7 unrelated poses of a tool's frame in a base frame.
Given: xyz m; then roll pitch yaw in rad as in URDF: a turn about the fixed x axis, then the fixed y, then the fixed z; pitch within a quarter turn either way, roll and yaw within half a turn.
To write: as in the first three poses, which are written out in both.
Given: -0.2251 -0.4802 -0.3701 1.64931 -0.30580 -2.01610
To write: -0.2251 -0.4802 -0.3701 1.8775 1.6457 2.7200
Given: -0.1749 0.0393 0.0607 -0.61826 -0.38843 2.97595
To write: -0.1749 0.0393 0.0607 -2.1855 0.7164 -1.2472
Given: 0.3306 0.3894 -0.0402 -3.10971 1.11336 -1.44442
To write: 0.3306 0.3894 -0.0402 -0.0157 2.0280 1.6616
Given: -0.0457 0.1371 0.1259 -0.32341 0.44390 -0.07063
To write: -0.0457 0.1371 0.1259 -0.5891 0.5428 0.5921
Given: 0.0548 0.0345 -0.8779 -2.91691 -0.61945 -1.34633
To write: 0.0548 0.0345 -0.8779 -2.8388 2.4877 -0.9713
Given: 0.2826 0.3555 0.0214 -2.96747 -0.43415 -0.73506
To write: 0.2826 0.3555 0.0214 -2.7840 2.6759 -0.3390
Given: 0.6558 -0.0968 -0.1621 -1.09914 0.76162 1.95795
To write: 0.6558 -0.0968 -0.1621 -0.7514 1.2357 -3.0929
